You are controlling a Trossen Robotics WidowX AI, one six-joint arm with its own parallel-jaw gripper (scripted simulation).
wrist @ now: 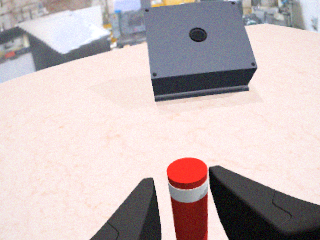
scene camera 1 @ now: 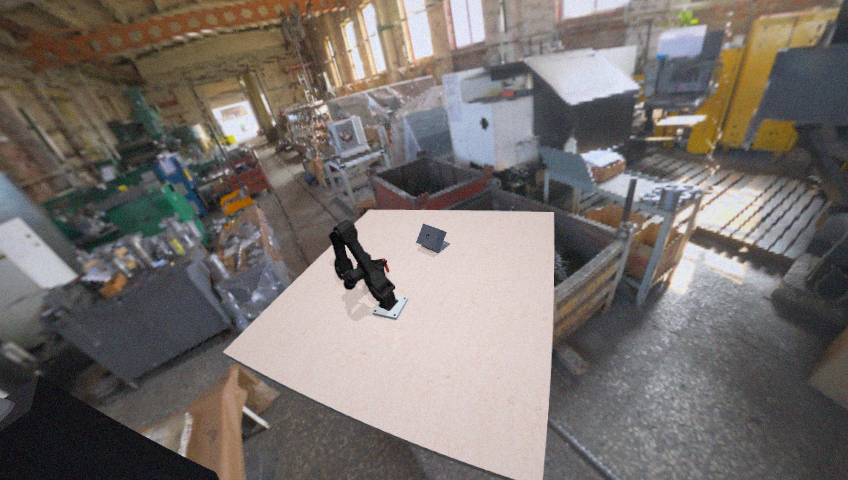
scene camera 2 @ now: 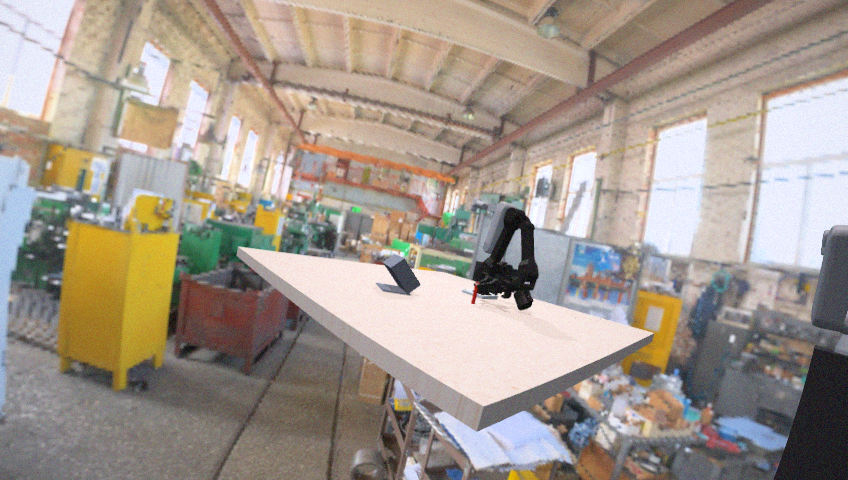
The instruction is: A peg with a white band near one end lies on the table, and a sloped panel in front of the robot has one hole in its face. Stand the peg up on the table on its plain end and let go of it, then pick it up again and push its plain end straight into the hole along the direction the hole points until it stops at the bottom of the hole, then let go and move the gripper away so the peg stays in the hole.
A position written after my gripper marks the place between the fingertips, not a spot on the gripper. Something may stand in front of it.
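Observation:
There is a grey sloped panel [scene camera 2: 397, 266] that I can see. My own gripper [scene camera 2: 475, 285] is visible to me as well, and the wrist view [wrist: 182, 182] gives me that gripper too.

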